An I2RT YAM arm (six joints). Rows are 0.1 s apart.
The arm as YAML. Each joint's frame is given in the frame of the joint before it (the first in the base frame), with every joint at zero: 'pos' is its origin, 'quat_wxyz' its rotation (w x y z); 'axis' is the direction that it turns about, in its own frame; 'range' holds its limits. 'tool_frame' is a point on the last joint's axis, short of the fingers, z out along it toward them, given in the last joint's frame.
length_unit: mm
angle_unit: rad
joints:
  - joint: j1
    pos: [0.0, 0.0, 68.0]
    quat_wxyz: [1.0, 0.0, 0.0, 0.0]
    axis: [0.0, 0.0, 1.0]
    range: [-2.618, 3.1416]
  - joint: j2
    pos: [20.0, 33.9, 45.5]
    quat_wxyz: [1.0, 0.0, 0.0, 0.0]
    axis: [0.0, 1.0, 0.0]
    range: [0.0, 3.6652]
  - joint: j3
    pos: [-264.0, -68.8, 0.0]
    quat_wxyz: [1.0, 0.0, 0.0, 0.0]
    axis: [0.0, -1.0, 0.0]
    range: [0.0, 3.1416]
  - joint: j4
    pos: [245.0, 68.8, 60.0]
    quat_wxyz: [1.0, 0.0, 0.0, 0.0]
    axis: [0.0, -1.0, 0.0]
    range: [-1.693, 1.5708]
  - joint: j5
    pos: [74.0, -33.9, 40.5]
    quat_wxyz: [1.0, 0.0, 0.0, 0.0]
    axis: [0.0, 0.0, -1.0]
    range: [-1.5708, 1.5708]
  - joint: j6
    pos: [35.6, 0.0, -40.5]
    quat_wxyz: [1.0, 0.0, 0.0, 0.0]
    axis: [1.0, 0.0, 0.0]
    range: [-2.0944, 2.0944]
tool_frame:
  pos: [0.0, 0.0, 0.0]
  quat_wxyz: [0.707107, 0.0, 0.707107, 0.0]
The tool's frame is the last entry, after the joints.
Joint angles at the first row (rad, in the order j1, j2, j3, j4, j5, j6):
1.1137 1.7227 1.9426 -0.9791 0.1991 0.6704
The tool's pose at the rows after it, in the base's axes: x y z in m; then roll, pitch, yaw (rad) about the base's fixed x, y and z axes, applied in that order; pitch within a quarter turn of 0, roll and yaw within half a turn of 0:
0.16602, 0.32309, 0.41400, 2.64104, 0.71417, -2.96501
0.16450, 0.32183, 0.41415, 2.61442, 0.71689, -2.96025
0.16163, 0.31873, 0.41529, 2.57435, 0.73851, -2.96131
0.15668, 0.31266, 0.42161, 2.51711, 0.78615, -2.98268
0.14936, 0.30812, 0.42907, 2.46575, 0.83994, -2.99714
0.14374, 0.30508, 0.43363, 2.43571, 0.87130, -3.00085
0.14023, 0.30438, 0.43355, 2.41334, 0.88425, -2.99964
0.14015, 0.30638, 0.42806, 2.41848, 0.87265, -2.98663
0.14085, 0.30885, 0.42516, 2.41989, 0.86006, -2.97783
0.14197, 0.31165, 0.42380, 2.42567, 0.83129, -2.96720
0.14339, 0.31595, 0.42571, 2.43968, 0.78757, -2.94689
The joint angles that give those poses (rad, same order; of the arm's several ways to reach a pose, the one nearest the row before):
1.1137 1.7110 1.9334 -0.9617 0.1799 0.6673
1.1137 1.6949 1.9090 -0.9344 0.1568 0.6597
1.1152 1.6632 1.8643 -0.8821 0.1381 0.6443
1.1201 1.6179 1.8186 -0.8176 0.1363 0.6245
1.1342 1.5785 1.7854 -0.7609 0.1427 0.5989
1.1457 1.5535 1.7657 -0.7302 0.1442 0.5814
1.1535 1.5379 1.7418 -0.7018 0.1367 0.5733
1.1551 1.5384 1.7223 -0.6912 0.1262 0.5767
1.1549 1.5459 1.7205 -0.6901 0.1144 0.5817
1.1534 1.5623 1.7394 -0.7132 0.0966 0.5967
1.1520 1.5957 1.7956 -0.7704 0.0708 0.6167

